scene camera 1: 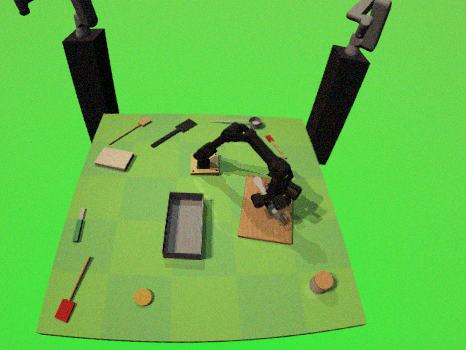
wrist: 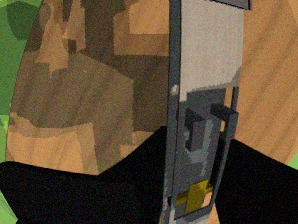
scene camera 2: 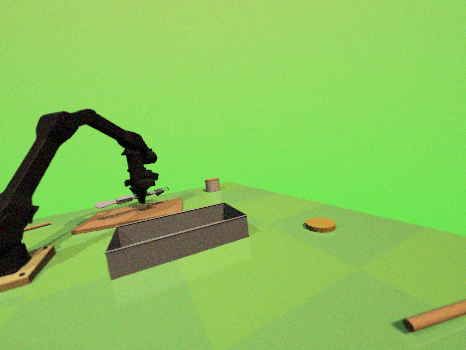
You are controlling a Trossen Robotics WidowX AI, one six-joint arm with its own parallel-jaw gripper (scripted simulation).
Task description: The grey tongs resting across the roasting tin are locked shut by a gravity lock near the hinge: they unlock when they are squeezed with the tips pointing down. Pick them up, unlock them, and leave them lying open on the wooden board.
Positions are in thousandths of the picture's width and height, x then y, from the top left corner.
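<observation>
In the wrist view I see my gripper (wrist: 622,600) and a wooden board (wrist: 304,395). The board also appears at (scene camera 1: 557,641), and there I find a grey roasting tin (scene camera 1: 394,659) too. Scene camera 2 gives me my gripper (scene camera 2: 306,581) as well as the board (scene camera 2: 226,627) and the tin (scene camera 2: 295,704).
</observation>
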